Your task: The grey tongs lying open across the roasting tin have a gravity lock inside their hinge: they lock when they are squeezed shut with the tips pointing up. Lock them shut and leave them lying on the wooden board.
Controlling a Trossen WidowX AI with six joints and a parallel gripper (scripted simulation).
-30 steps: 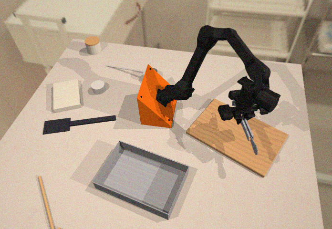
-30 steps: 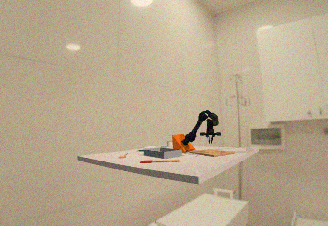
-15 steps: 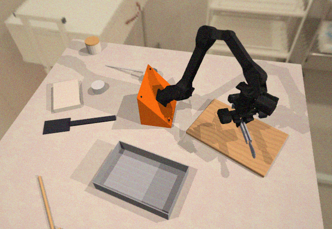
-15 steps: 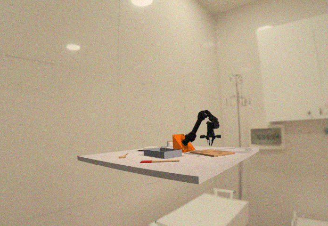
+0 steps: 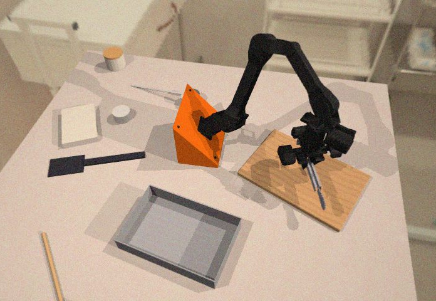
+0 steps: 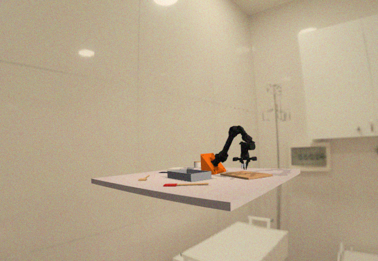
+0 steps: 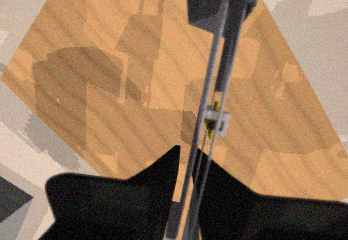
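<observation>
The wooden board is 40 mm below my gripper tip. From my gripper tip the other things lie so: red-handled tool: 550 mm ahead, 210 mm to the right, 40 mm below; then grey roasting tin: 260 mm ahead, 360 mm to the right, 20 mm below; then white puck: 200 mm behind, 670 mm to the right, 30 mm below.
</observation>
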